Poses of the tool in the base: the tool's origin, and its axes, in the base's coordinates. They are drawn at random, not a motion.
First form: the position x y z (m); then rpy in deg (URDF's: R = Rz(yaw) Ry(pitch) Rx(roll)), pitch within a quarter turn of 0, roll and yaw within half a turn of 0.
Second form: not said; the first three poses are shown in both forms.
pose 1, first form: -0.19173 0.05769 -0.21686 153.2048 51.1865 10.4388
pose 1, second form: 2.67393 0.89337 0.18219 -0.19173 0.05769 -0.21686
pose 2, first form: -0.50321 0.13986 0.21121 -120.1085 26.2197 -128.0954
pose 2, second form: -2.09629 0.45762 -2.23569 -0.50321 0.13986 0.21121
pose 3, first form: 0.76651 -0.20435 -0.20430 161.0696 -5.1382 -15.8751
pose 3, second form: 2.81119 -0.08968 -0.27707 0.76651 -0.20435 -0.20430
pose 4, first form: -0.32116 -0.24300 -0.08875 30.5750 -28.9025 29.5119
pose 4, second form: 0.53363 -0.50444 0.51508 -0.32116 -0.24300 -0.08875
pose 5, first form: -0.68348 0.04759 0.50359 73.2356 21.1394 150.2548
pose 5, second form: 1.27820 0.36895 2.62244 -0.68348 0.04759 0.50359
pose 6, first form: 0.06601 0.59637 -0.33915 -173.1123 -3.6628 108.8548
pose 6, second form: -3.02138 -0.06393 1.89987 0.06601 0.59637 -0.33915
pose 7, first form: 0.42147 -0.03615 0.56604 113.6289 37.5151 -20.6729
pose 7, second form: 1.98320 0.65476 -0.36081 0.42147 -0.03615 0.56604
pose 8, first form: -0.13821 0.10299 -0.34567 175.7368 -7.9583 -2.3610
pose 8, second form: 3.06719 -0.13890 -0.04121 -0.13821 0.10299 -0.34567
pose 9, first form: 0.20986 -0.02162 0.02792 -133.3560 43.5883 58.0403
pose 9, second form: -2.32750 0.76076 1.01299 0.20986 -0.02162 0.02792
